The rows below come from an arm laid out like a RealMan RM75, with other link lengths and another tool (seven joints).
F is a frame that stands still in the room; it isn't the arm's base.
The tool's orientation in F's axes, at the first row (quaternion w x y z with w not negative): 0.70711, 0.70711, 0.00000, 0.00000
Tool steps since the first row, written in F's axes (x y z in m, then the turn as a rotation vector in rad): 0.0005, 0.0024, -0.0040, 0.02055, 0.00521, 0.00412; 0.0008, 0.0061, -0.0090, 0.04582, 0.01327, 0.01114; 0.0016, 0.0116, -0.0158, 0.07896, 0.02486, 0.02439; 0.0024, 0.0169, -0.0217, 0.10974, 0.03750, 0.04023; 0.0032, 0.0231, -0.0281, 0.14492, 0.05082, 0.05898
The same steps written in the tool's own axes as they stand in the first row. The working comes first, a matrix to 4 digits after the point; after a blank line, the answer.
The tool's axes in the first row as the columns of a matrix, in F's axes (used below as rounded here):
1.0000, 0.0000, 0.0000
0.0000, 0.0000, -1.0000
0.0000, 1.0000, 0.0000

0.0005, -0.0040, -0.0024, 0.02055, 0.00412, -0.00521; 0.0008, -0.0090, -0.0061, 0.04582, 0.01114, -0.01327; 0.0016, -0.0158, -0.0116, 0.07896, 0.02439, -0.02486; 0.0024, -0.0217, -0.0169, 0.10974, 0.04023, -0.03750; 0.0032, -0.0281, -0.0231, 0.14492, 0.05898, -0.05082
